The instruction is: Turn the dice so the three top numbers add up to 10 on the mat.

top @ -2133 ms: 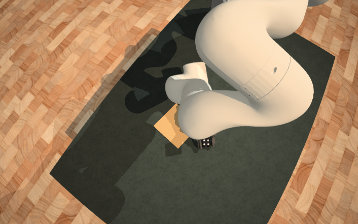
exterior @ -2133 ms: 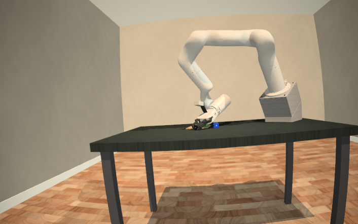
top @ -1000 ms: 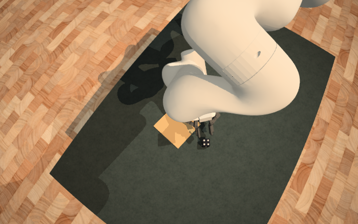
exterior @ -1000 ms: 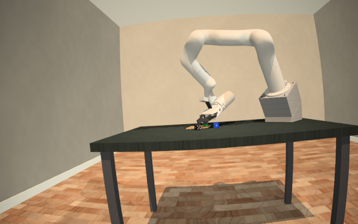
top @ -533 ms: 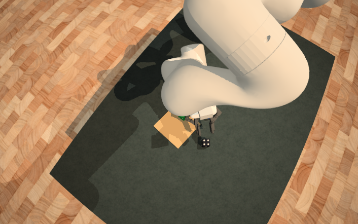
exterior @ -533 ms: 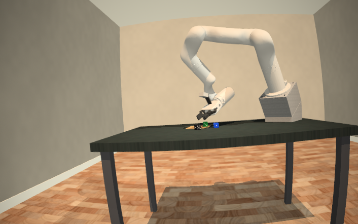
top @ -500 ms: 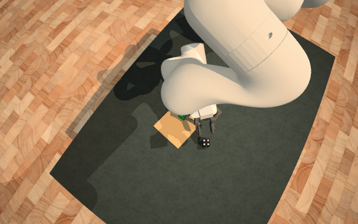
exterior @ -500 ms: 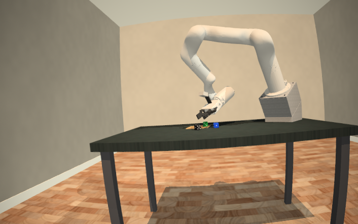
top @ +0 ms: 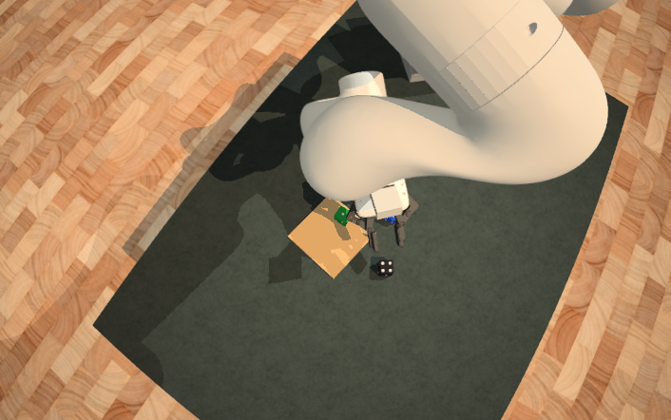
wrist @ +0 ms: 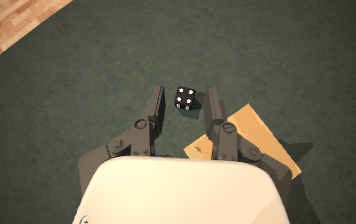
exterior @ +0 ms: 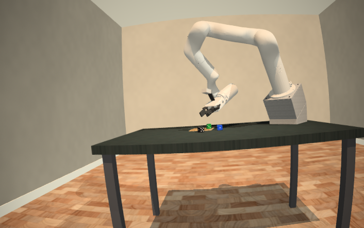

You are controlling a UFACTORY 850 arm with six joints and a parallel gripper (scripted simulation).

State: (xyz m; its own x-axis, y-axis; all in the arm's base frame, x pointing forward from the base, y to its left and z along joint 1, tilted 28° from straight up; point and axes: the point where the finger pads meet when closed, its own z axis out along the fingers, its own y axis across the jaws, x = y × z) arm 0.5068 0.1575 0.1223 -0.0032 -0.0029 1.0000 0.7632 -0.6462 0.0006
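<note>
Now: hand 30 mm short of the black die, 30 mm to the right of it and 90 mm above it. Round my hand: green die: 110 mm to the right, 90 mm below; blue die: 80 mm behind, 40 mm to the right, 90 mm below; orange mat: 50 mm ahead, 100 mm to the right, 110 mm below.
</note>
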